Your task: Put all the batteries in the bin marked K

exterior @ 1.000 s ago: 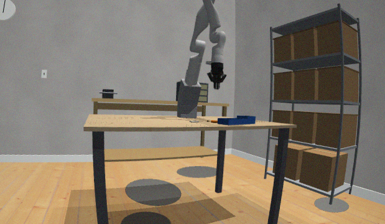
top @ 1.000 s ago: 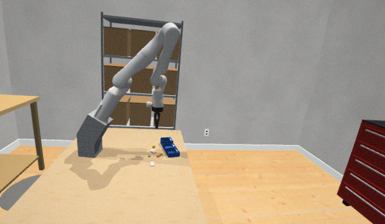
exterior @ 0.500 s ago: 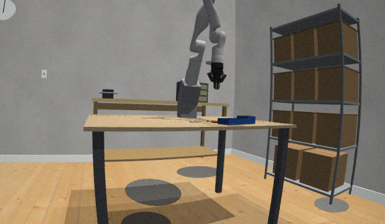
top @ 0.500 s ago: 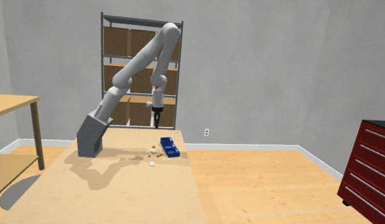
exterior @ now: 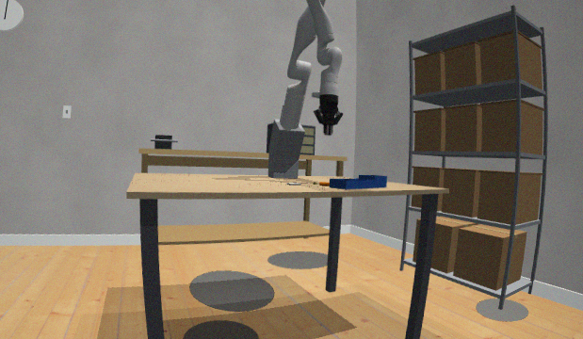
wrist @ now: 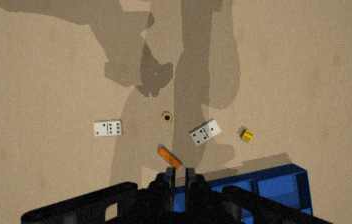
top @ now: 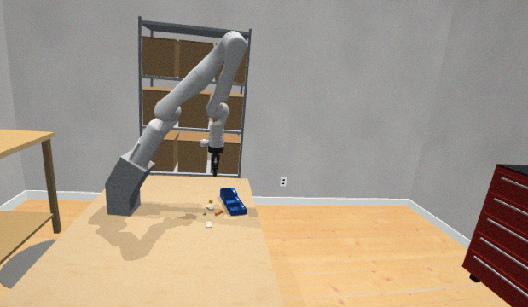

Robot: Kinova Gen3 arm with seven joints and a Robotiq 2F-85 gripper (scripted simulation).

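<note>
Right now my hand is 120 mm short of the blue bin, 60 mm to the right of it and 200 mm above it. Also, from my hand: orange battery: 20 mm ahead, 30 mm to the right, 210 mm below; round black-and-yellow thing: 50 mm behind, 10 mm to the right, 220 mm below; yellow die: 10 mm ahead, 110 mm to the left, 210 mm below.
</note>
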